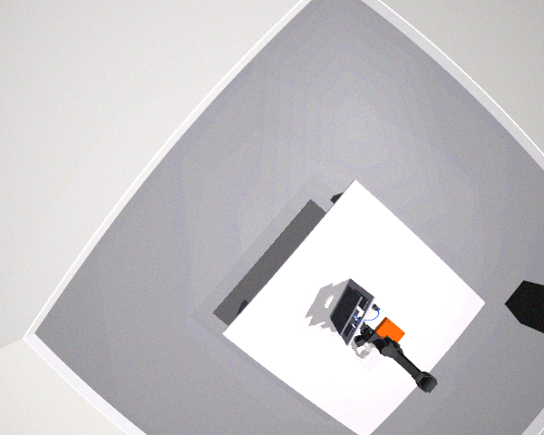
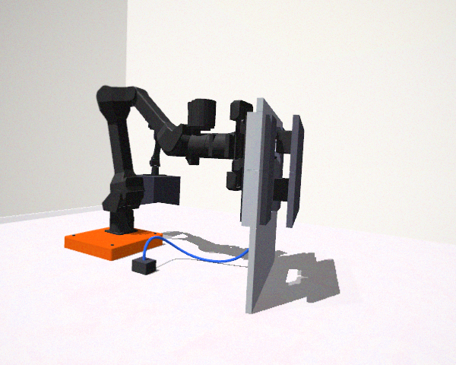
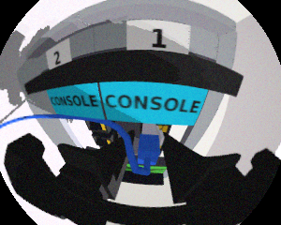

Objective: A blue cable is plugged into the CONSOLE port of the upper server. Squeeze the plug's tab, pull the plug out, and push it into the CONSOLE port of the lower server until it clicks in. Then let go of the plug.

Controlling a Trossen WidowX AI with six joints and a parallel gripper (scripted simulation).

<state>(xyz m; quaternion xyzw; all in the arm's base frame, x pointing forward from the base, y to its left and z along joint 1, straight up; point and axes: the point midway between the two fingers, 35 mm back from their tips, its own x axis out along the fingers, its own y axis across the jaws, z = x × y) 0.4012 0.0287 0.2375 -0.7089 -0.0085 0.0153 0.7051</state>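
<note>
Right now my gripper tip is 10 mm below the blue plug. The rest, counted from my gripper tip: small black block: 220 mm behind, 140 mm to the right, 260 mm below.
</note>
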